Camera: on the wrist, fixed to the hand. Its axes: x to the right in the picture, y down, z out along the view.
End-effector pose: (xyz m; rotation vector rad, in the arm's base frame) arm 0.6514 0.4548 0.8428 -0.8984 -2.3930 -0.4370
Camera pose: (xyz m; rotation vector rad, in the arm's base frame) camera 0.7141 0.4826 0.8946 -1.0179 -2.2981 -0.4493
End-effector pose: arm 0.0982 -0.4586 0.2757 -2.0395 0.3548 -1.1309
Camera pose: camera 0.0668 -0.5325 0.2450 -2.0055 0.4975 -1.1057
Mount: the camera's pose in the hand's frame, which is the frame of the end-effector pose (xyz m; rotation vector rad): 0.0050 0.0684 -0.0518 -0.0330 0.0372 0.1062
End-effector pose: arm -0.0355 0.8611 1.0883 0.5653 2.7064 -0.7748
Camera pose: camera -0.0177 0.9446 1.0985 0.7160 2.6921 -0.6977
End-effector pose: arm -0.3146 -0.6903 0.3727 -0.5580 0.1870 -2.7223
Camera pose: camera -0.3182 -0.7527 0.3137 -0.4924 0.2639 -2.6321
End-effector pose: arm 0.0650 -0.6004 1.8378 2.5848 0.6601 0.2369
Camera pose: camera 0.0834 -0.6311 1.9160 2.5923 0.5279 0.3279
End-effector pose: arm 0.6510 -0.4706 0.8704 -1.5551 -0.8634 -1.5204
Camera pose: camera 0.6874 -0.5484 0.8695 -1.5664 -0.7266 -1.4893
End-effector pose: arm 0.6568 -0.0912 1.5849 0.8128 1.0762 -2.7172
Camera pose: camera 0.6949 -0.1072 1.5096 0.8920 1.0505 -2.6002
